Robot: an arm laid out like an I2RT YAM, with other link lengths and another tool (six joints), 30 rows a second.
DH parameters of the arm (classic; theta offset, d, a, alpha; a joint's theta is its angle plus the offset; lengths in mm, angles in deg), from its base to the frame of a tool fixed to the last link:
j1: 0 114.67 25 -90
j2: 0 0 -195.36 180
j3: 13.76 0 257.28 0
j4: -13.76 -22.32 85.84 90
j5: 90 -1.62 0 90
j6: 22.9 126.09 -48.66 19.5
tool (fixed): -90 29.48 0 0
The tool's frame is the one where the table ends.
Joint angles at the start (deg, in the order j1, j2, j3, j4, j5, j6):
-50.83 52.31 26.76 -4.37 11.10 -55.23
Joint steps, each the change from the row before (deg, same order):
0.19 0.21 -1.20 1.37 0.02 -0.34
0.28 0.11 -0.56 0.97 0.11 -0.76
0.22 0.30 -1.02 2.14 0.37 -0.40
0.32 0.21 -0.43 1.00 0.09 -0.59
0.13 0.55 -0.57 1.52 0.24 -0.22
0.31 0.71 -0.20 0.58 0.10 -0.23
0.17 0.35 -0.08 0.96 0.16 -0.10
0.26 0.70 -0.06 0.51 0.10 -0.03
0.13 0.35 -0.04 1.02 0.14 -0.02
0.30 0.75 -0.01 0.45 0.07 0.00
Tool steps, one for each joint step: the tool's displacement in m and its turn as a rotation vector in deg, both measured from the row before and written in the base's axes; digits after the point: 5 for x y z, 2 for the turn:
0.00006 0.00157 -0.00612 -0.11 0.30 0.34
0.00082 0.00093 -0.00215 -0.56 0.44 0.56
0.00083 -0.00064 -0.00248 -0.90 -0.07 0.09
0.00134 0.00087 -0.00144 -0.54 0.27 0.52
0.00063 -0.00062 -0.00243 -0.47 0.00 0.02
0.00103 0.00127 -0.00384 0.13 0.43 0.33
0.00142 -0.00073 0.00070 -0.49 -0.21 0.08
0.00113 0.00079 -0.00281 0.15 0.22 0.19
0.00150 -0.00106 0.00129 -0.53 -0.35 0.02
0.00136 0.00107 -0.00293 0.21 0.23 0.24

